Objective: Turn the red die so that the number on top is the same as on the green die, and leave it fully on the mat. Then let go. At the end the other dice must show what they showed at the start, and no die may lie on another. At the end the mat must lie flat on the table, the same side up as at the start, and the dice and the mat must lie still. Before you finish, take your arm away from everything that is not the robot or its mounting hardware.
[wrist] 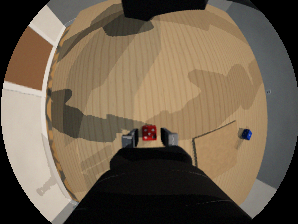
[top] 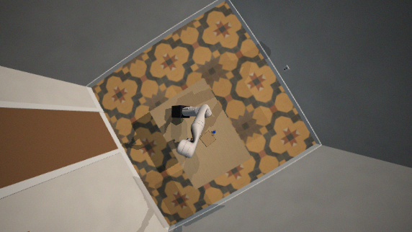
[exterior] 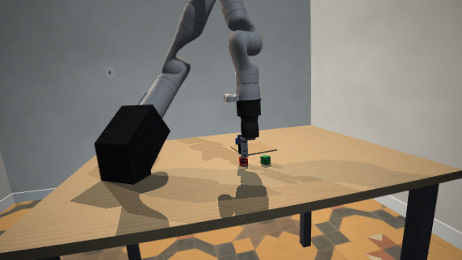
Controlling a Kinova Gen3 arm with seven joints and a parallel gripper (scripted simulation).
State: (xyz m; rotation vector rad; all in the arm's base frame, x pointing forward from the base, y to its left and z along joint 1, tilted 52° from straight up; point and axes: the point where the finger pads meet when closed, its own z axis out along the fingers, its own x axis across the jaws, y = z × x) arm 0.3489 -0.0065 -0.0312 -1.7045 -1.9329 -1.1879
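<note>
My hand is 4 cm above the red die. From my hand the other things lie so: tan mat: 19 cm to the left, 5 cm below, 3 cm ahead; then blue die: 28 cm to the left, 4 cm below, 4 cm behind; then green die: 7 cm ahead, 4 cm below, 1 cm to the left.
</note>
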